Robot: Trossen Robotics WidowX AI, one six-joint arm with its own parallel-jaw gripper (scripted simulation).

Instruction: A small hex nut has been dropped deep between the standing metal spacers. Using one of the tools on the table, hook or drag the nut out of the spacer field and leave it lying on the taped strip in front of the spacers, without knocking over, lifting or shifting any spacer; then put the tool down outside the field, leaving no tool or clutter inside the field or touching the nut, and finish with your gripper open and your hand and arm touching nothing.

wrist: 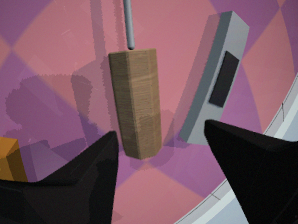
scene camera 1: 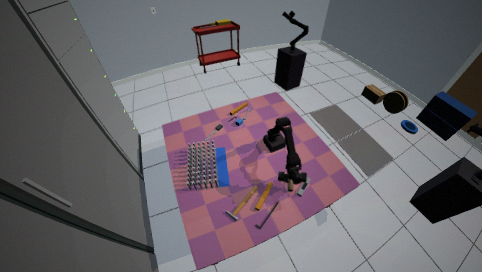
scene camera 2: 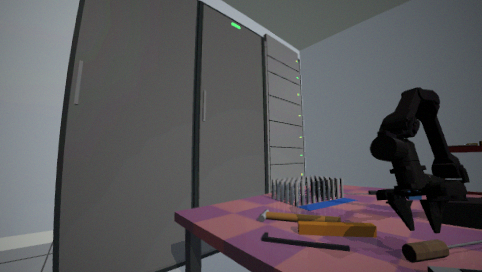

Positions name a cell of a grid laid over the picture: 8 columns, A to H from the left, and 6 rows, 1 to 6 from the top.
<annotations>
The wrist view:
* gripper: E4
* grey block: F3
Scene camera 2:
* gripper: H6
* orange bar: F6
</annotations>
